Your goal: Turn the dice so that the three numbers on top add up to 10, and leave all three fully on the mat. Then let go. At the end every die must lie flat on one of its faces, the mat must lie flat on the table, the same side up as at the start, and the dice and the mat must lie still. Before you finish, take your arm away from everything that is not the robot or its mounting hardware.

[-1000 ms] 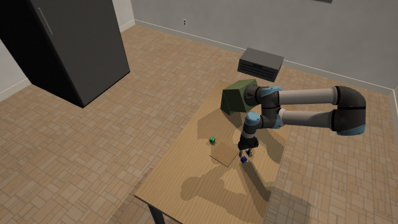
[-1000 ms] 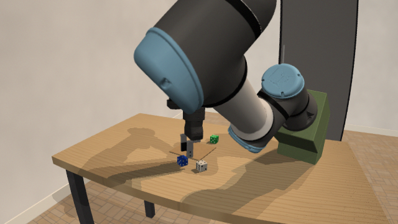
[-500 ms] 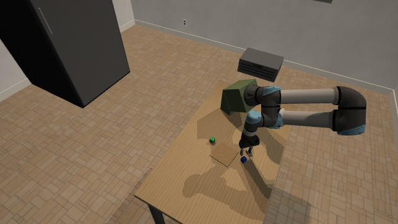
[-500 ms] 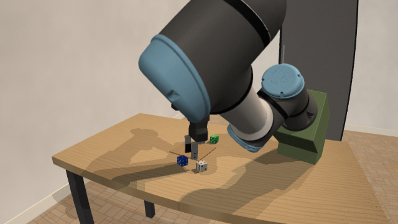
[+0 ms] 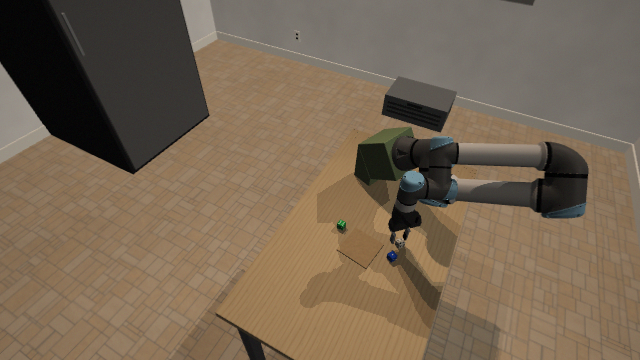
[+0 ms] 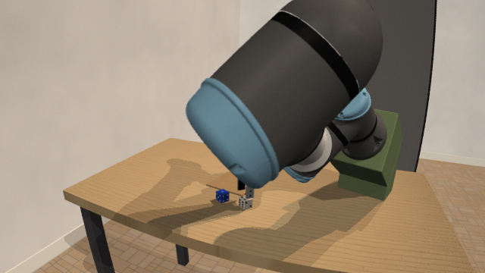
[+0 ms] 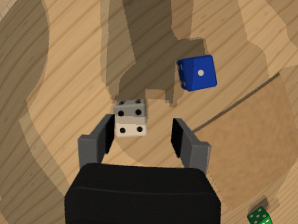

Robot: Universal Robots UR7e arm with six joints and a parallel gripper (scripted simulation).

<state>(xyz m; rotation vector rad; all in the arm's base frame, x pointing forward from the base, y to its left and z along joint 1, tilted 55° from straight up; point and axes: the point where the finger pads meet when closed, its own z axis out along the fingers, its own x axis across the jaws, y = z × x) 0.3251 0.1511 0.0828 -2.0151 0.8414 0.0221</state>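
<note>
Now: the white die 4 cm below my hand, 1 cm to the left of it and 1 cm behind it. The rest, counted from my hand: tan mat 11 cm to the right, 10 cm ahead, 5 cm below; blue die 7 cm ahead, 4 cm below, 1 cm to the left; green die 23 cm to the right, 6 cm ahead, 4 cm below.
</note>
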